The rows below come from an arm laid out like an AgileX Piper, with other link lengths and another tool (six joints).
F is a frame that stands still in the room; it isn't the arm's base.
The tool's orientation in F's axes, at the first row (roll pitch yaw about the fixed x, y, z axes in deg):
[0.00, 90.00, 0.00]
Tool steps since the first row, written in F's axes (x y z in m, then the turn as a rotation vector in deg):
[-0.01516, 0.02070, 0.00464, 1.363, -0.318, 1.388]
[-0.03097, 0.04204, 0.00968, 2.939, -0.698, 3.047]
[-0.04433, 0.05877, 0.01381, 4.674, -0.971, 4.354]
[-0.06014, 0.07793, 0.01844, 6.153, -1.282, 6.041]
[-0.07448, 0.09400, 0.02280, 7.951, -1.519, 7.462]
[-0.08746, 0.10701, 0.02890, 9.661, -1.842, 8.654]
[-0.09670, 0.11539, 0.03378, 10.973, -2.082, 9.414]
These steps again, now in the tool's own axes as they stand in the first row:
[-0.00464, 0.02070, -0.01516, -1.388, -0.318, 1.363]
[-0.00968, 0.04204, -0.03097, -3.047, -0.698, 2.939]
[-0.01381, 0.05877, -0.04433, -4.354, -0.971, 4.674]
[-0.01844, 0.07793, -0.06014, -6.041, -1.282, 6.153]
[-0.02280, 0.09400, -0.07448, -7.462, -1.519, 7.951]
[-0.02890, 0.10701, -0.08746, -8.654, -1.842, 9.661]
[-0.03378, 0.11539, -0.09670, -9.414, -2.082, 10.973]

